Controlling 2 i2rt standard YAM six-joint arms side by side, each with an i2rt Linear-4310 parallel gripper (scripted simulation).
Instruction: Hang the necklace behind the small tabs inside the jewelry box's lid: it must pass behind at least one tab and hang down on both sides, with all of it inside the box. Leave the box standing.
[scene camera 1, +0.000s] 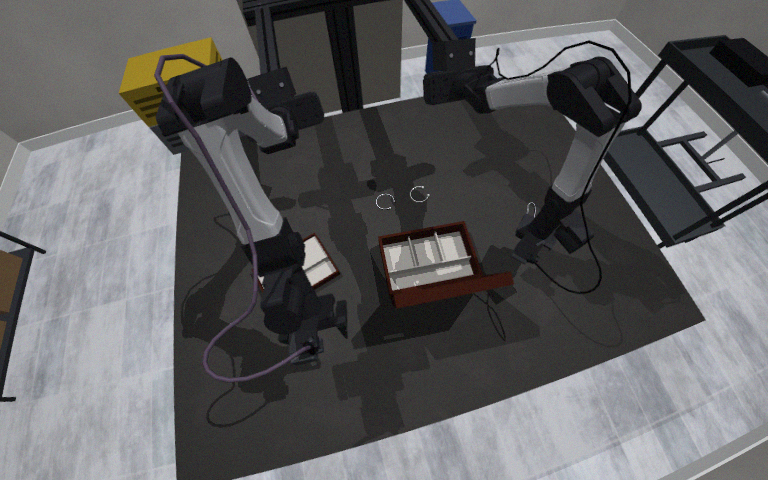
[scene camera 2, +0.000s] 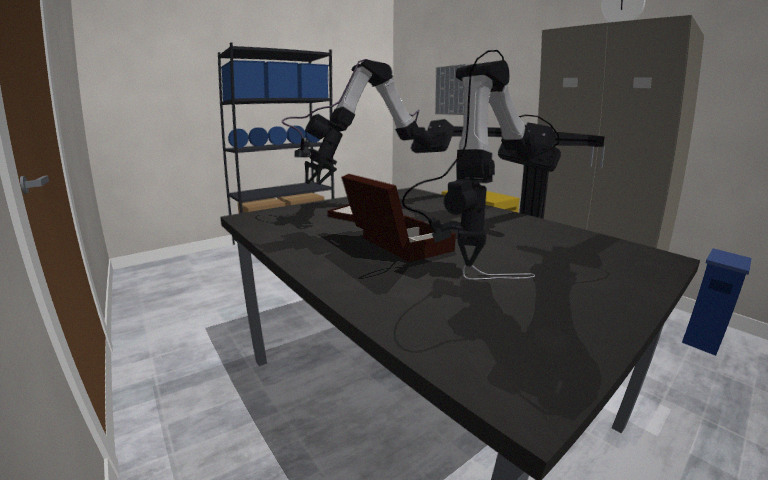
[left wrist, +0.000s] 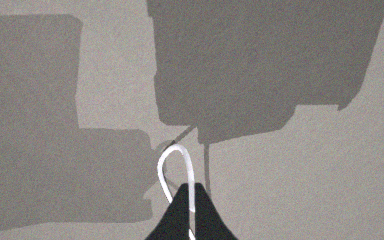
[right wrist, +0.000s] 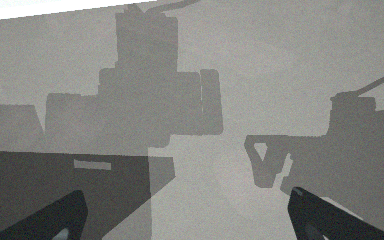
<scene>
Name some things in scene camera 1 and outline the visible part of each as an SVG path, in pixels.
A jewelry box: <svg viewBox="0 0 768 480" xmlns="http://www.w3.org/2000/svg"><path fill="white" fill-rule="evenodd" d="M512 273L483 275L465 221L378 236L389 297L395 308L513 285Z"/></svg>
</scene>
